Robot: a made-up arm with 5 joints.
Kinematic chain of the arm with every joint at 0, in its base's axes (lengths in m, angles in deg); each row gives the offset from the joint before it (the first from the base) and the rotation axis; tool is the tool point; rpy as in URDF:
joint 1: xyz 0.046 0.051 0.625 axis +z
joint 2: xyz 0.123 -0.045 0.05 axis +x
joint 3: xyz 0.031 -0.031 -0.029 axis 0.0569 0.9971 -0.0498
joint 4: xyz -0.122 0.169 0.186 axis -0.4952 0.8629 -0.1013
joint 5: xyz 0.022 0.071 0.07 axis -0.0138 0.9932 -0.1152
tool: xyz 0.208 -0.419 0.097 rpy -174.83 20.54 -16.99
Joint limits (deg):
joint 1: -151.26..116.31
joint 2: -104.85..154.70
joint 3: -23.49..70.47
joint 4: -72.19..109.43
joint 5: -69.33..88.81
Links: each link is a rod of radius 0.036 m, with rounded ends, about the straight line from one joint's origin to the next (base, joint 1, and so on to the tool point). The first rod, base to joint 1, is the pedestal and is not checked.
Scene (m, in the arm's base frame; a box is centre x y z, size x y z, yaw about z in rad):
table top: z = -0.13
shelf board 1: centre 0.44 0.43 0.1 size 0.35 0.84 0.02 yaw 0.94
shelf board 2: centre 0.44 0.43 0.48 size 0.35 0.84 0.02 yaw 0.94
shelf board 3: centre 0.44 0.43 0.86 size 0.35 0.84 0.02 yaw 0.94
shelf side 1: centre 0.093 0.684 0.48 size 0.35 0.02 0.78 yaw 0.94
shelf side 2: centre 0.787 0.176 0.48 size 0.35 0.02 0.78 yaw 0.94
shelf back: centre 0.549 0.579 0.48 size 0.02 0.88 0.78 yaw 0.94
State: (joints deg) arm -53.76 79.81 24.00 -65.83 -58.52
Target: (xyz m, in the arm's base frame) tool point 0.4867 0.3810 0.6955
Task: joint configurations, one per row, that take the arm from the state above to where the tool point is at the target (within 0.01 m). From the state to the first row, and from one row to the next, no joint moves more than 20 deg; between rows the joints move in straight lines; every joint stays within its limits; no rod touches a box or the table.
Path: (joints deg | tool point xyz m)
1: -48.51 89.17 29.81 -65.06 -40.66 | -0.0966 -0.3027 0.3575
2: -43.26 98.53 35.62 -64.30 -22.80 | 0.0586 -0.3194 0.3257
3: -38.01 107.89 41.43 -63.53 -4.94 | 0.2176 -0.2767 0.3276
4: -32.76 117.26 47.24 -62.77 12.92 | 0.3477 -0.1861 0.3693
5: -27.51 126.62 53.04 -62.00 30.78 | 0.4239 -0.0724 0.4452
6: -22.27 135.98 58.85 -61.24 48.64 | 0.4376 0.0354 0.5393
7: -17.02 145.34 64.66 -60.47 66.50 | 0.3967 0.1145 0.6297
8: -11.77 154.70 70.47 -59.70 84.36 | 0.3221 0.1556 0.6955
9: -6.54 154.70 70.47 -41.82 67.92 | 0.3490 0.1968 0.6547
10: -1.32 154.70 70.47 -23.94 51.48 | 0.3824 0.2357 0.6262
11: 3.91 154.70 70.47 -6.06 35.05 | 0.4185 0.2738 0.6145
12: 9.13 154.70 70.47 11.83 18.61 | 0.4521 0.3116 0.6226
13: 14.36 154.70 70.47 29.71 2.17 | 0.4768 0.3482 0.6506
14: 19.58 154.70 70.47 47.59 -14.27 | 0.4867 0.3810 0.6955

